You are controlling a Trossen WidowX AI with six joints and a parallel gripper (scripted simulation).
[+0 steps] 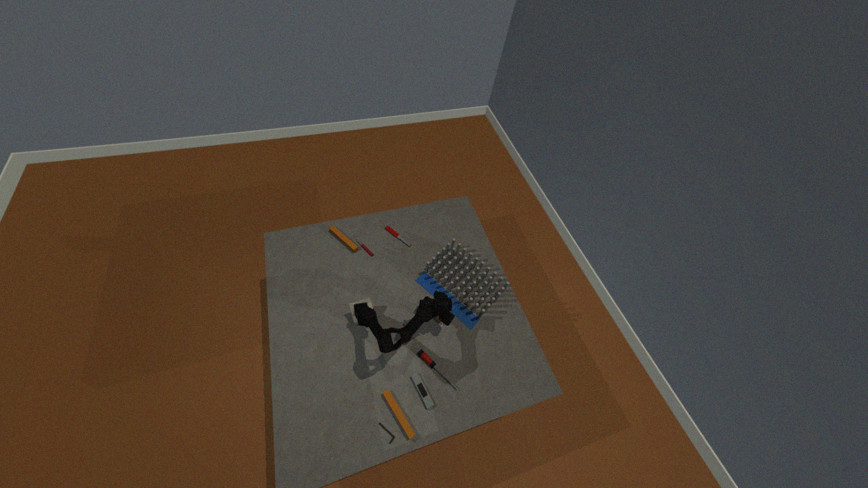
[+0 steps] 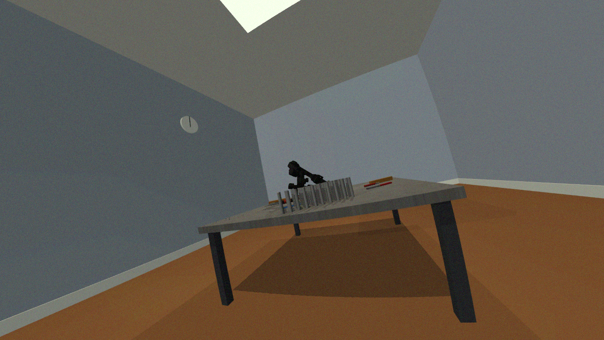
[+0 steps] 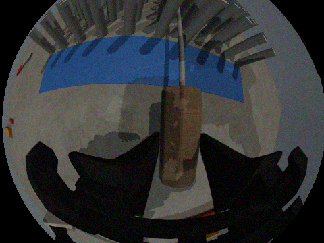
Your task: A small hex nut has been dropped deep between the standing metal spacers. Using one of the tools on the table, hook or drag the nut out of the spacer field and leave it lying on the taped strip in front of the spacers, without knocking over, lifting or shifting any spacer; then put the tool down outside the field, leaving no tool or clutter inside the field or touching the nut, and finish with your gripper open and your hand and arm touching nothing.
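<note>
Right now my gripper tip is 60 mm short of the blue taped strip, 90 mm to the right of it and 40 mm above it. The rest, counted from my gripper tip: hook tool: 90 mm ahead, 60 mm to the left; then dark flat tool: 190 mm behind, 320 mm to the right, 20 mm below; then thin red tool: 340 mm behind, 530 mm to the left, 30 mm below.
</note>
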